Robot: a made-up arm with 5 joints.
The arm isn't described. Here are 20 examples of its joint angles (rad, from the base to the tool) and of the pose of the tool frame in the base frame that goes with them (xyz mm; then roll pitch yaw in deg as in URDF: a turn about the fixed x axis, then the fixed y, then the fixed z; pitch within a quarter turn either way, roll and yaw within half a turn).
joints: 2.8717 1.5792 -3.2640 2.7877 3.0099
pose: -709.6 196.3 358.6 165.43 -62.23 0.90
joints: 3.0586 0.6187 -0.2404 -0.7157 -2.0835
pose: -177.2 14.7 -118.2 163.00 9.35 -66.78
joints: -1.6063 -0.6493 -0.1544 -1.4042 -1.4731
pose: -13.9 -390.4 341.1 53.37 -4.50 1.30
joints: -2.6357 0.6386 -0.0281 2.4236 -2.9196
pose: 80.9 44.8 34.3 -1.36 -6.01 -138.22
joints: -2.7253 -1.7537 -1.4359 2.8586 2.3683
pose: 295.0 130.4 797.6 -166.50 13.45 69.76
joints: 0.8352 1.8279 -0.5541 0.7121 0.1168
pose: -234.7 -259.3 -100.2 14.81 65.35 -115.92
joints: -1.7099 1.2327 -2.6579 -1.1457 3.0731
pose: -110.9 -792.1 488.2 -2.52 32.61 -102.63
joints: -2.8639 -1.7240 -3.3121 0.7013 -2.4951
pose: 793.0 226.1 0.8 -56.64 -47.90 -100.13
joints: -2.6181 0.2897 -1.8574 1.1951 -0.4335
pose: -645.7 -372.7 608.9 170.68 -19.29 -123.58
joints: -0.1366 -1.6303 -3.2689 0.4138 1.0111
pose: -844.8 116.1 78.8 74.75 31.15 -105.85
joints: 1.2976 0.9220 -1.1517 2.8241 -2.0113
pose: 102.9 367.2 -45.3 -28.86 -12.82 142.42
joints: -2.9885 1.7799 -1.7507 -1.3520 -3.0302
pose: -425.4 -65.6 -297.3 156.30 74.45 -15.73
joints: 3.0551 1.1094 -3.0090 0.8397 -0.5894
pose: -813.5 70.5 687.3 135.24 -46.48 -131.13
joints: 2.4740 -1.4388 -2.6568 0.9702 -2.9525
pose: 641.0 -505.3 681.8 0.17 0.91 152.59
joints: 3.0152 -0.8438 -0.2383 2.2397 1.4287
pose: -335.9 42.7 279.2 113.89 7.45 86.05
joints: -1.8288 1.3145 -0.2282 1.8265 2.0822
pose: 63.1 239.0 25.4 11.48 -6.37 -166.12
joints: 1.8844 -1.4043 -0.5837 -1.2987 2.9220
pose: -43.3 133.5 798.8 1.82 -8.11 95.26
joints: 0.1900 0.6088 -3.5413 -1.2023 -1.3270
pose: 76.1 14.6 1039.3 -56.12 11.67 108.62
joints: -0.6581 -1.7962 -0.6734 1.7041 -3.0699
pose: 67.1 -51.9 790.7 176.06 43.72 136.61
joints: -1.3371 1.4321 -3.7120 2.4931 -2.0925
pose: 145.8 -612.5 660.4 -169.37 -6.05 42.72
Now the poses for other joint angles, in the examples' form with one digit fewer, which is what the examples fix.
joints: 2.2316 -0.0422 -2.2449 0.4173 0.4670
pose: -259 333 1093 -55.6 -58.6 7.6
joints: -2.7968 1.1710 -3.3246 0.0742 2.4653
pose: -634 -228 857 -48.3 42.9 141.0
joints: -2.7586 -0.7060 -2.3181 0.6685 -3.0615
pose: 161 65 1183 4.6 44.9 -151.6
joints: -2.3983 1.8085 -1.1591 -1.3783 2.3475
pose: -70 -64 -320 -147.5 27.8 96.3
